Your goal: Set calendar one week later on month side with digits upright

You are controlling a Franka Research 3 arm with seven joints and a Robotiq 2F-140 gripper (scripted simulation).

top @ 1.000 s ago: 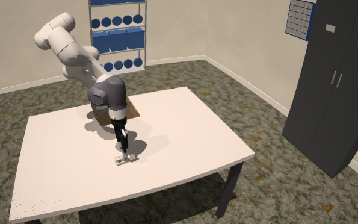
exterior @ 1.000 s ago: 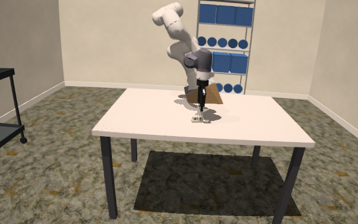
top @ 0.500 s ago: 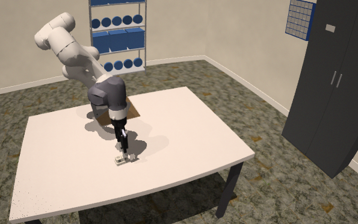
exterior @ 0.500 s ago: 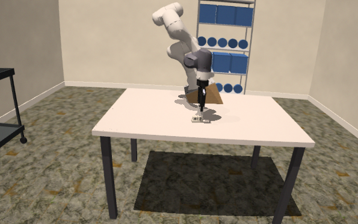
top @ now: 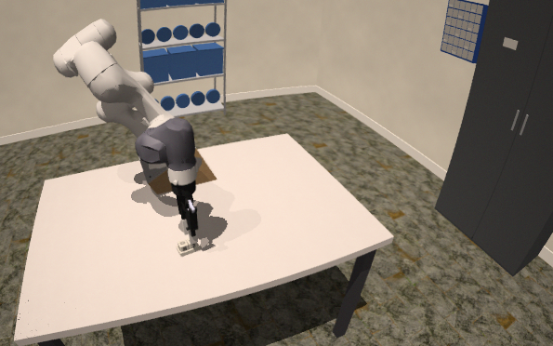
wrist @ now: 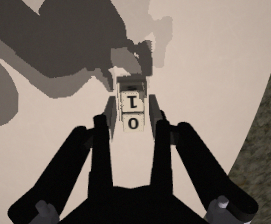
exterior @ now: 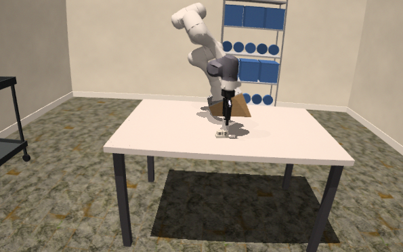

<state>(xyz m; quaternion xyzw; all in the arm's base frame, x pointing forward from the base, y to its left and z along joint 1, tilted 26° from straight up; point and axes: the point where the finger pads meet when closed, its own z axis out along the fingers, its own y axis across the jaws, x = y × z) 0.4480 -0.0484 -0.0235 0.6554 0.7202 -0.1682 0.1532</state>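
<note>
My gripper is now 6 cm above the cube. From my hand the other things lie so: grey tray (7 cm below, 2 cm to the right).
</note>
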